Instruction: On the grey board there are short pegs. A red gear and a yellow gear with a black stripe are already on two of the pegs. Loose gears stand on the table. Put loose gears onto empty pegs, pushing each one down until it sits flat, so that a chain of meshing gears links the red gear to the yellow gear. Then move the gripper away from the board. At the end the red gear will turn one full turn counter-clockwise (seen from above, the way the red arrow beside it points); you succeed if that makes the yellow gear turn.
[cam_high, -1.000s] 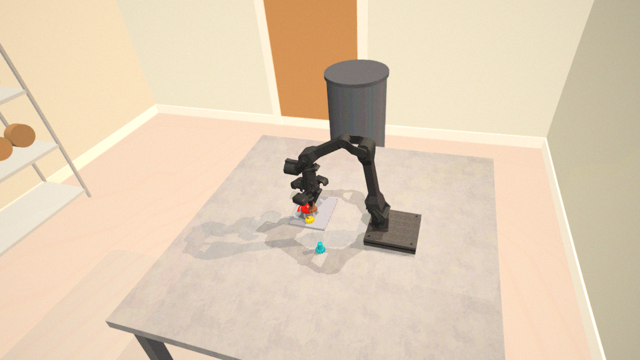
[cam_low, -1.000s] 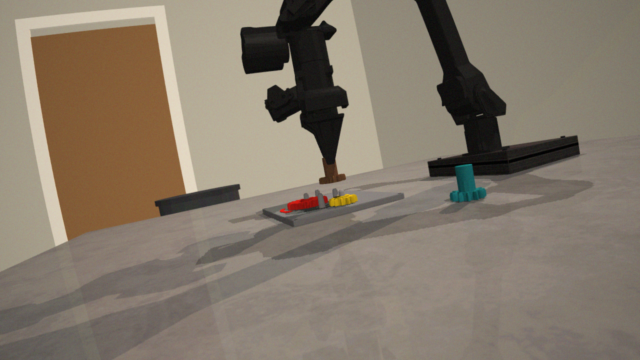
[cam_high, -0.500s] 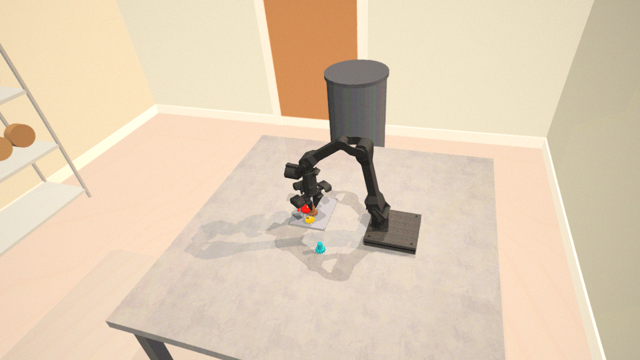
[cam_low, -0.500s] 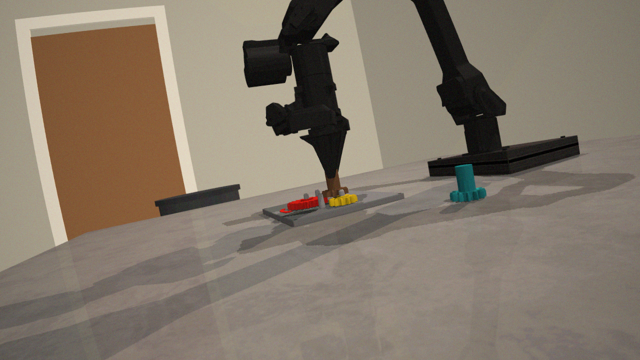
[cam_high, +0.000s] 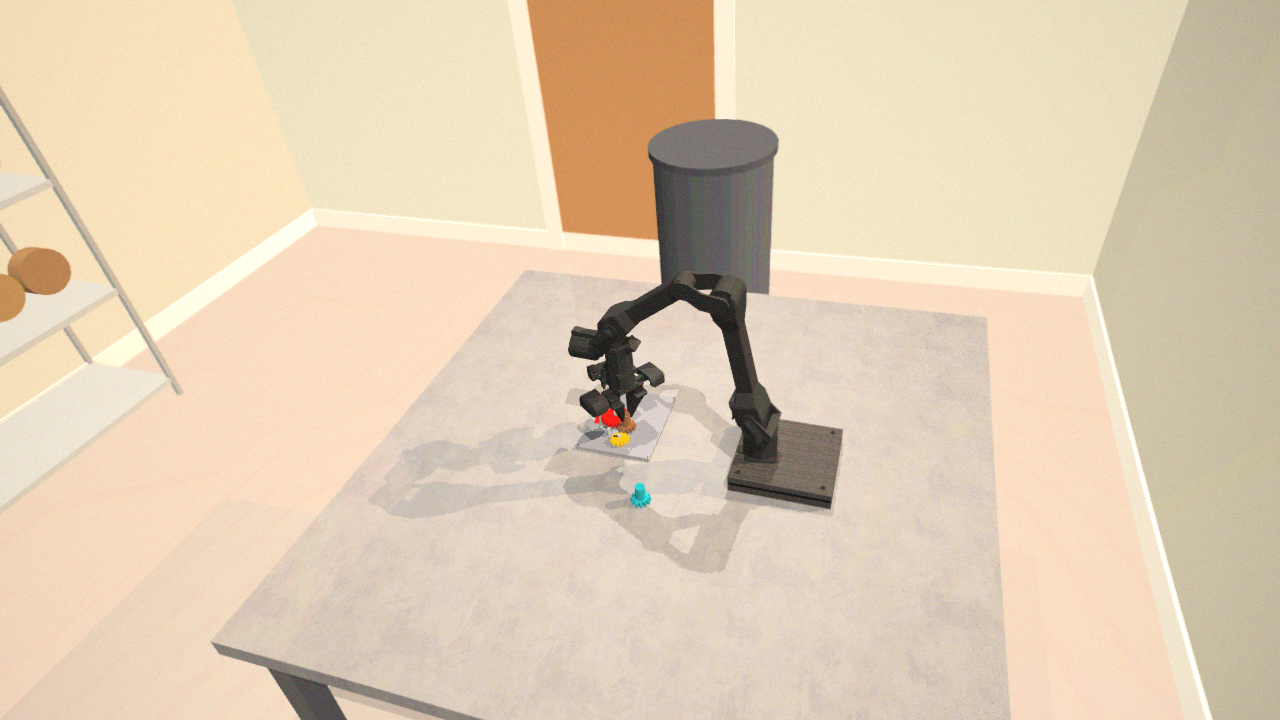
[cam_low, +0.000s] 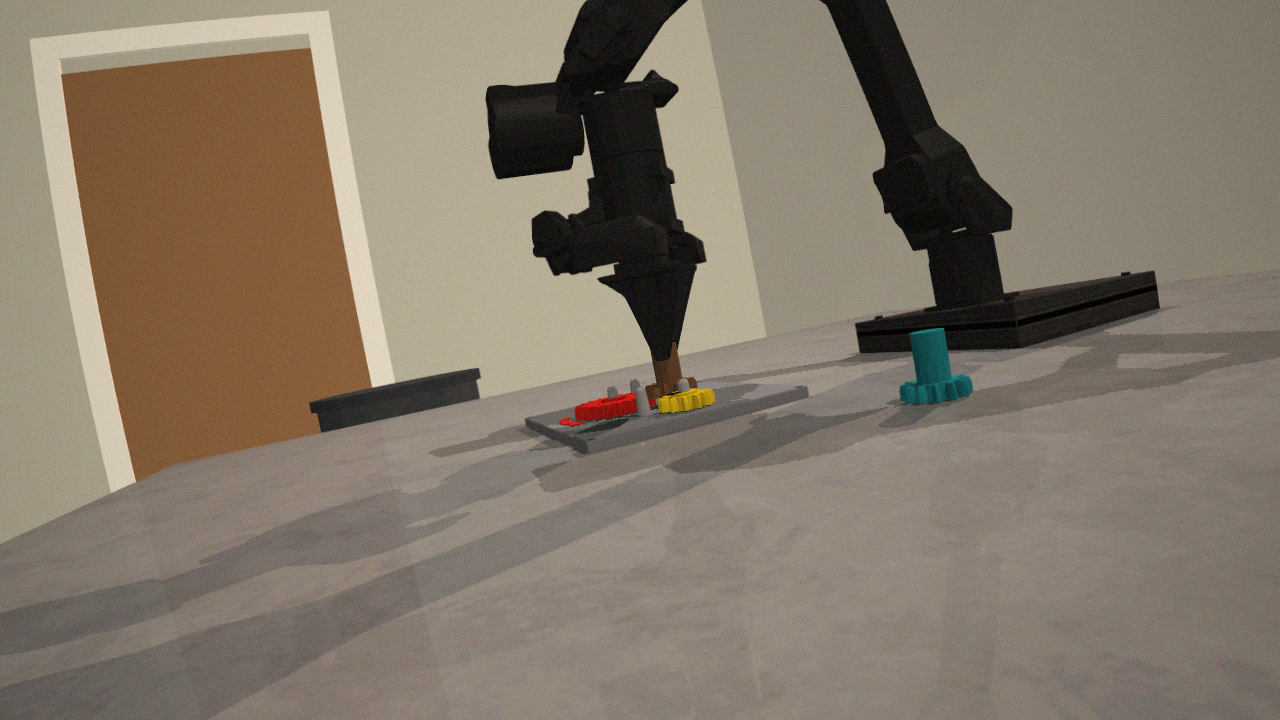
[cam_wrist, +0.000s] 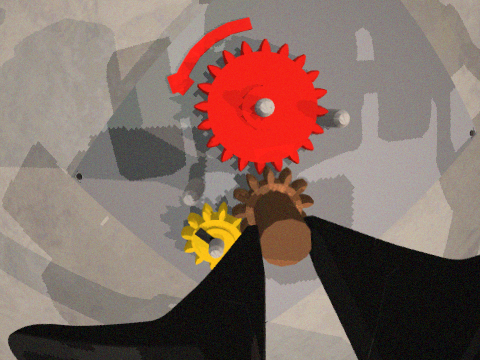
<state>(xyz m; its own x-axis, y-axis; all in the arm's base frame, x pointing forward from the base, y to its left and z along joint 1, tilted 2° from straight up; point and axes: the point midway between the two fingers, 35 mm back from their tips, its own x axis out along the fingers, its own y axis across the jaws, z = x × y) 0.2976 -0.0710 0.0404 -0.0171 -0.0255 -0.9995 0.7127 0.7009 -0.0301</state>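
Now: gripper tip 10 mm short of the yellow gear, 30 mm to the right of it and 30 mm above it. The rest, counted from my gripper tip: red arrow (70 mm ahead, 40 mm to the right, 40 mm below); brown gear (10 mm below); red gear (30 mm ahead, 40 mm to the right, 30 mm below).
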